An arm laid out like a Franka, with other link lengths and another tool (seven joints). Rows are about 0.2 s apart.
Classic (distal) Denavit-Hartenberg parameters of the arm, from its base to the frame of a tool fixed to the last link. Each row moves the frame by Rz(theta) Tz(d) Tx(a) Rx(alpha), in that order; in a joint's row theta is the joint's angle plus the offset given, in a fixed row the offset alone. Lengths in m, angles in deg.
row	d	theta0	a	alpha
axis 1	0.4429	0.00	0.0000	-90.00
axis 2	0.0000	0.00	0.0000	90.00
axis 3	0.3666	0.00	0.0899	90.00
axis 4	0.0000	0.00	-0.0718	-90.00
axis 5	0.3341	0.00	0.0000	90.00
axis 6	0.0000	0.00	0.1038	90.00
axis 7	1.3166	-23.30	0.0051	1.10
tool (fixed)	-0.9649	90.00	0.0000	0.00
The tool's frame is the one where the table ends.
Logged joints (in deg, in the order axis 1, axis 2, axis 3, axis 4, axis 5, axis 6, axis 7), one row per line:
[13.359, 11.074, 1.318, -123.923, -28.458, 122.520, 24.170]
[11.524, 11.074, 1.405, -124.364, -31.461, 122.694, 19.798]
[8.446, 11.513, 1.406, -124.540, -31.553, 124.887, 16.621]
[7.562, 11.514, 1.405, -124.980, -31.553, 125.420, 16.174]
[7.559, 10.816, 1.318, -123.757, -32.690, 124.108, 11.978]
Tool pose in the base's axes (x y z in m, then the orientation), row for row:
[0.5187, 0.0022, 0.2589, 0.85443, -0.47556, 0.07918, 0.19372]
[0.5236, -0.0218, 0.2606, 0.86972, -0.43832, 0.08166, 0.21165]
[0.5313, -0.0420, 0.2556, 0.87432, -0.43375, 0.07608, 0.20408]
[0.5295, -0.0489, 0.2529, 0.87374, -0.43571, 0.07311, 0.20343]
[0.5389, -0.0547, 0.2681, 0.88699, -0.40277, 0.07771, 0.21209]
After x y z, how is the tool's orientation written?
As a quaternion, x y z w.
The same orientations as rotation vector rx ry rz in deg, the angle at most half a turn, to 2 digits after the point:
[137.31, -76.42, 12.72]
[138.43, -69.77, 13.00]
[139.73, -69.32, 12.16]
[139.68, -69.66, 11.69]
[141.15, -64.09, 12.37]

